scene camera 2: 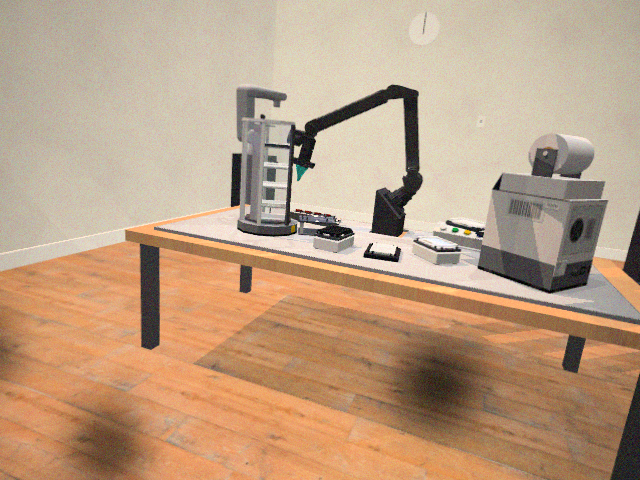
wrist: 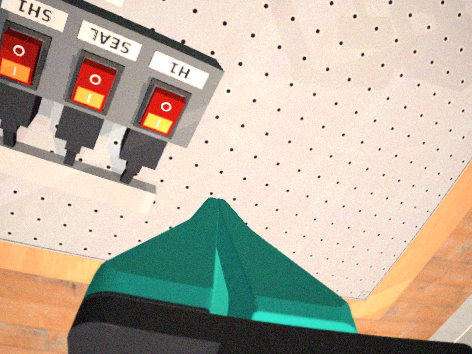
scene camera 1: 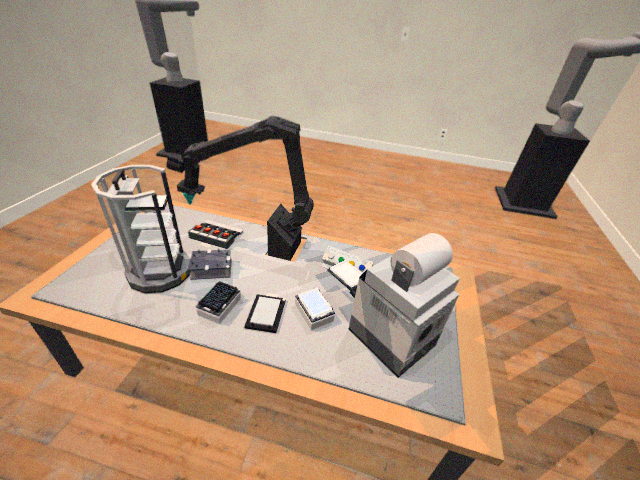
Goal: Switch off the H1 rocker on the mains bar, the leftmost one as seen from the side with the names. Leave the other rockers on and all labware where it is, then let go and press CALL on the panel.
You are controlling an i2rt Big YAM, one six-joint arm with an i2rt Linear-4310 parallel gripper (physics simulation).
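Where they show: gripper, fingertip midpoint: (scene camera 2: pixel 298 181) (wrist: pixel 213 212) (scene camera 1: pixel 190 204); arm's base, origin of the base link: (scene camera 2: pixel 392 203) (scene camera 1: pixel 286 225).
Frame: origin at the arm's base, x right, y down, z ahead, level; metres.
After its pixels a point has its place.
The mains bar (scene camera 1: pixel 209 239) @(y 0.102, x 0.353, z 0.098 m) (scene camera 2: pixel 326 221) (wrist: pixel 132 91) @(y 0.092, x 0.413, z 0.053 m) stands at the back left with red rockers. In the wrist view its labels are upside down. The H1 rocker (wrist: pixel 164 111) @(y 0.082, x 0.437, z 0.048 m) (scene camera 1: pixel 198 227) @(y 0.080, x 0.431, z 0.053 m) is at the bar's end; its yellow "I" half shows, and it looks set like the SEAL rocker (wrist: pixel 95 84) @(y 0.082, x 0.388, z 0.054 m) and the SH1 rocker (wrist: pixel 18 56) @(y 0.082, x 0.337, z 0.058 m). My gripper (scene camera 1: pixel 189 201) @(y -0.054, x 0.445, z 0.064 m) (scene camera 2: pixel 298 178) @(y -0.054, x 0.445, z 0.064 m) (wrist: pixel 213 212) @(y -0.054, x 0.445, z 0.064 m) is shut and empty, teal fingertips together, in the air above the bar's H1 end and touching nothing. The button panel (scene camera 1: pixel 345 254) @(y 0.054, x -0.297, z 0.060 m) (scene camera 2: pixel 454 236) @(y 0.090, x -0.285, z 0.104 m) is at the back right; its names are unreadable.
A plate tower (scene camera 1: pixel 135 281) @(y 0.086, x 0.477, z 0.450 m) (scene camera 2: pixel 266 227) @(y 0.097, x 0.408, z 0.448 m) stands left of the bar. A dark grey block (scene camera 1: pixel 210 264) @(y 0.072, x 0.245, z 0.285 m) is in front of the bar. A black rack (scene camera 1: pixel 219 297) @(y 0.064, x 0.121, z 0.451 m), a framed plate (scene camera 1: pixel 265 311) @(y 0.109, x -0.053, z 0.429 m) and a plate on a stand (scene camera 1: pixel 315 304) @(y 0.077, x -0.234, z 0.367 m) stand mid-table. A large grey machine (scene camera 1: pixel 398 320) @(y -0.102, x -0.520, z 0.511 m) (scene camera 2: pixel 537 232) @(y -0.037, x -0.515, z 0.508 m) stands right.
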